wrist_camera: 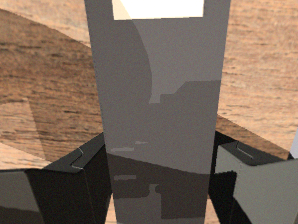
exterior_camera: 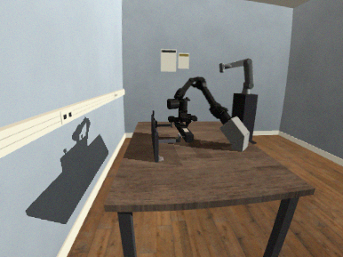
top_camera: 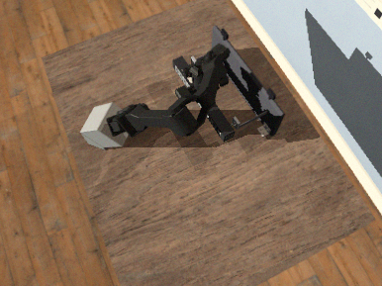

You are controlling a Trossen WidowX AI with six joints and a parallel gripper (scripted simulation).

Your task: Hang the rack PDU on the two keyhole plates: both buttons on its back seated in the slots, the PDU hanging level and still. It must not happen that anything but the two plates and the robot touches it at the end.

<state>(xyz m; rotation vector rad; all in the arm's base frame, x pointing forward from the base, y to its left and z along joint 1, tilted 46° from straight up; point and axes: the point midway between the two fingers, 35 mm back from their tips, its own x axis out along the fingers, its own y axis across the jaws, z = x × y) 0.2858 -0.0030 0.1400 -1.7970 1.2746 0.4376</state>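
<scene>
The rack PDU is 20 mm to the right of my hand and 10 mm below it. The rest, counted from my hand: black upright panel (180 mm ahead, 40 mm to the right, 50 mm below).
</scene>
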